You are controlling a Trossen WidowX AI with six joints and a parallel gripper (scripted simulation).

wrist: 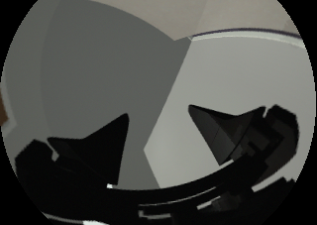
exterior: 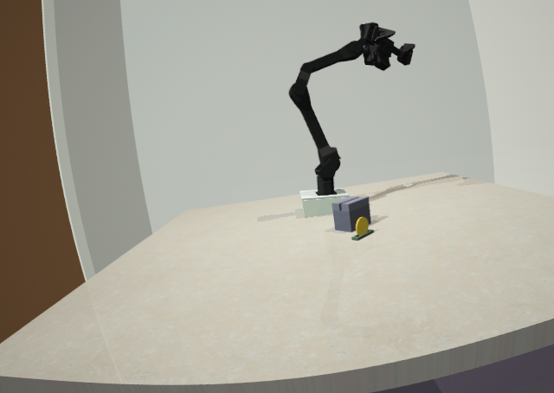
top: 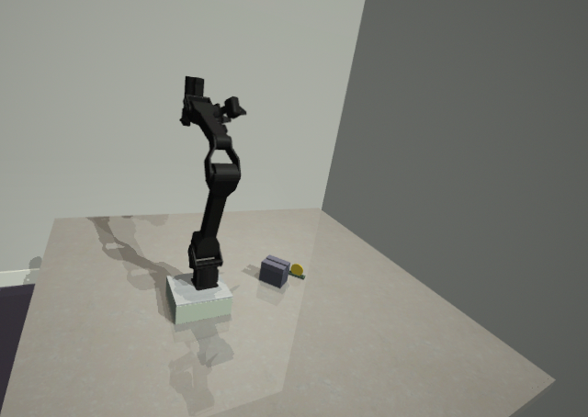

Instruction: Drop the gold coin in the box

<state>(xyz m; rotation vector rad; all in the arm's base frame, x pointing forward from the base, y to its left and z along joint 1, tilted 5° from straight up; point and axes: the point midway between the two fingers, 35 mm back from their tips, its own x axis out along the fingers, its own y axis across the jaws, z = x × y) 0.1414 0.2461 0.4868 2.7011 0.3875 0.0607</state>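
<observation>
My gripper tip is 50 cm above the coin, 27 cm to the left of it and 18 cm short of it.
</observation>
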